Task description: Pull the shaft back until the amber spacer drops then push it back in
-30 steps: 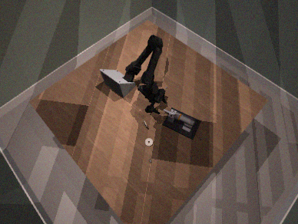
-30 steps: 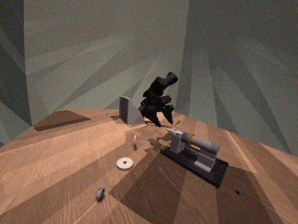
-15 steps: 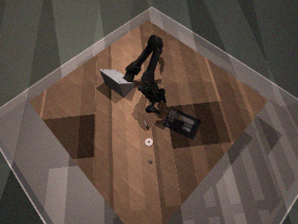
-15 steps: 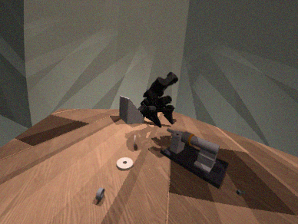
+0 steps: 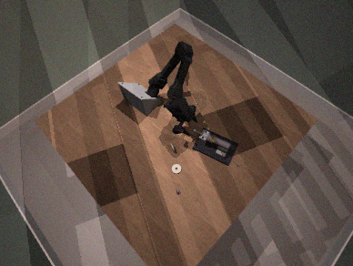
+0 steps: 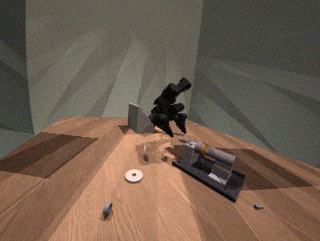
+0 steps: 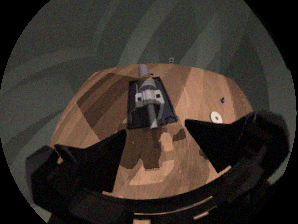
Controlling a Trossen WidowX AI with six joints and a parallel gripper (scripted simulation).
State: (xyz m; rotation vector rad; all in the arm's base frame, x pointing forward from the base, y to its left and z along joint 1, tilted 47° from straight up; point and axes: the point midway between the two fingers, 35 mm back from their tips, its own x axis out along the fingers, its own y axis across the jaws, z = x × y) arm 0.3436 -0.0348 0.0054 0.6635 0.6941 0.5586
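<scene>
The shaft lies 80 mm ahead of my gripper tip, 20 mm to the left of it and 20 mm below it. From my gripper tip the other things lie so: amber spacer (120 mm ahead, 30 mm to the left, 20 mm below); then small dark ring (300 mm to the right, 160 mm ahead, 90 mm below).
</scene>
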